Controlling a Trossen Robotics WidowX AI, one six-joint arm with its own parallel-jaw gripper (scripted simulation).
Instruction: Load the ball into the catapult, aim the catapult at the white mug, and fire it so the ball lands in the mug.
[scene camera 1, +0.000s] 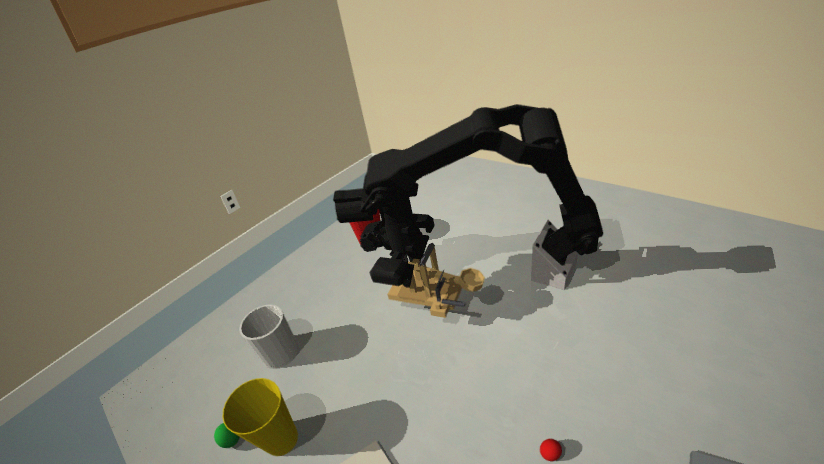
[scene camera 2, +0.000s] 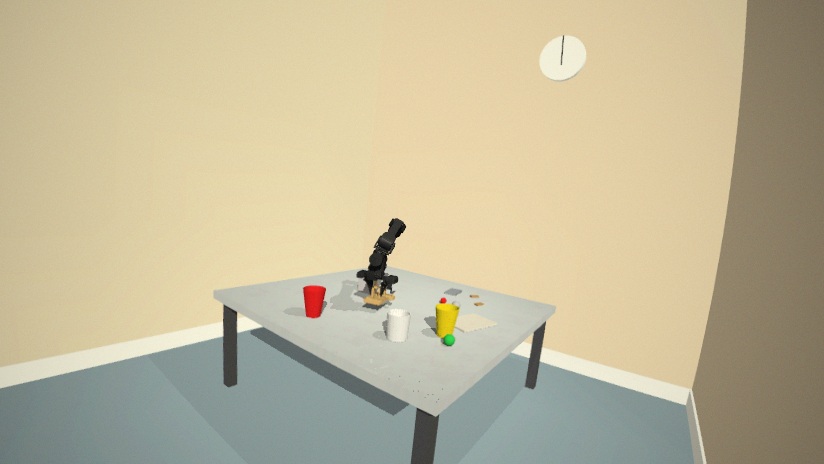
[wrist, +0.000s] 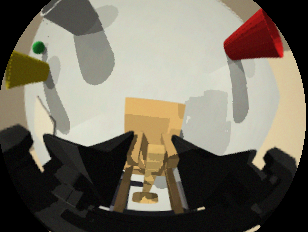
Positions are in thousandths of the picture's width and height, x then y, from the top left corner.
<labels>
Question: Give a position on a wooden catapult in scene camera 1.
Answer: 521, 617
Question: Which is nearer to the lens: the white mug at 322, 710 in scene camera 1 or the yellow cup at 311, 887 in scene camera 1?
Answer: The yellow cup.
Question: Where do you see my gripper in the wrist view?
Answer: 495, 588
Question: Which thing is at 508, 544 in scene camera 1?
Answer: My gripper.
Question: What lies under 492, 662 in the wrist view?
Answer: A wooden catapult.
</labels>
